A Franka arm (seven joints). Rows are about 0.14 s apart.
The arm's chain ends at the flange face. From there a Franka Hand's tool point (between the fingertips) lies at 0.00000 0.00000 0.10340 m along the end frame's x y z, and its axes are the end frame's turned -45 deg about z.
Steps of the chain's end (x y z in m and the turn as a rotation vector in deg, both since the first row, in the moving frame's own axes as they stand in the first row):
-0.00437, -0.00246, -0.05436, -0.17, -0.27, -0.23
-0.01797, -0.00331, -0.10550, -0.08, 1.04, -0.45
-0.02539, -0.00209, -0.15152, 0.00, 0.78, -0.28
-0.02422, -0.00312, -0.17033, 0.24, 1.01, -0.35
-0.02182, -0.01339, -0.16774, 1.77, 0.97, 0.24
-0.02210, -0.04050, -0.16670, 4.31, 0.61, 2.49
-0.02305, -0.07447, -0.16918, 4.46, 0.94, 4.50
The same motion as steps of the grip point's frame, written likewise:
-0.00191, -0.00496, -0.05436, 0.07, -0.31, -0.23
-0.00914, -0.01362, -0.10552, -0.79, 0.68, -0.45
-0.01548, -0.01844, -0.15153, -0.55, 0.55, -0.28
-0.01332, -0.01835, -0.17035, -0.54, 0.88, -0.35
-0.00246, -0.02591, -0.16780, 0.57, 1.94, 0.24
0.01938, -0.04884, -0.16700, 2.62, 3.48, 2.49
0.04341, -0.07317, -0.16951, 2.49, 3.82, 4.50

